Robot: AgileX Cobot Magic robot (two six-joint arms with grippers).
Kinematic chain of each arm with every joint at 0, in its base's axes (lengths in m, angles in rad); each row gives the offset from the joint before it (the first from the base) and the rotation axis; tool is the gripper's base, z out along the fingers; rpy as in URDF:
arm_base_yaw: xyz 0 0 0.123 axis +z
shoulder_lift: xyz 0 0 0 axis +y
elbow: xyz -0.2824 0 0.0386 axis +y
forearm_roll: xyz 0.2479 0 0.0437 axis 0.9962 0 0.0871
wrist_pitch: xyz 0 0 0 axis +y
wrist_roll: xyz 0.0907 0 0.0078 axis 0.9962 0 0.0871
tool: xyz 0 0 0 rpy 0 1.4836 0
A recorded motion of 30 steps. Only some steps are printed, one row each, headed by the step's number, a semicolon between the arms.
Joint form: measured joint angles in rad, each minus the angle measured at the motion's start. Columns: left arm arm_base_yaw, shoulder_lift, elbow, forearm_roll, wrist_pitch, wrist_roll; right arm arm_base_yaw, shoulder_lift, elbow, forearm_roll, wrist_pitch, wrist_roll.
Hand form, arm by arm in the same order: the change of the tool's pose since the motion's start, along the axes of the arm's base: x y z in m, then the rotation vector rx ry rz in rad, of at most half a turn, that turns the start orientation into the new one. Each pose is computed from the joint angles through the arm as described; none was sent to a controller.
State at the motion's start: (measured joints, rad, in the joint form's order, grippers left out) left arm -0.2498 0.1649 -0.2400 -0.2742 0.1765 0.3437; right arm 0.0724 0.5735 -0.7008 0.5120 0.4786 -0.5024
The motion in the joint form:
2: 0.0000 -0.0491 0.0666 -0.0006 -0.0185 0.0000; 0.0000 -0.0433 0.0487 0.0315 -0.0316 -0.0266
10: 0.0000 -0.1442 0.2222 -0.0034 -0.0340 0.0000; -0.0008 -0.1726 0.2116 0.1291 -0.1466 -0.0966
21: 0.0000 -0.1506 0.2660 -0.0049 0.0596 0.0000; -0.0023 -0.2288 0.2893 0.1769 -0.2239 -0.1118
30: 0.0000 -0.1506 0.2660 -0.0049 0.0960 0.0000; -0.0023 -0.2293 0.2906 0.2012 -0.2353 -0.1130
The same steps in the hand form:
2: -0.0026 0.0011 -0.0177 -0.0014 0.0000 0.0049; -0.0068 -0.0007 -0.0082 0.0107 -0.0272 -0.0039
10: -0.0049 0.0021 -0.0633 0.0068 0.0450 0.0088; -0.0235 -0.0046 -0.0392 0.0559 -0.1008 -0.0400
21: -0.0058 -0.0001 -0.0859 0.0396 0.1682 -0.0167; -0.0288 -0.0082 -0.0540 0.0976 -0.1402 -0.0808
30: -0.0067 -0.0008 -0.0890 0.0493 0.2018 -0.0266; -0.0287 -0.0085 -0.0533 0.1220 -0.1458 -0.0857

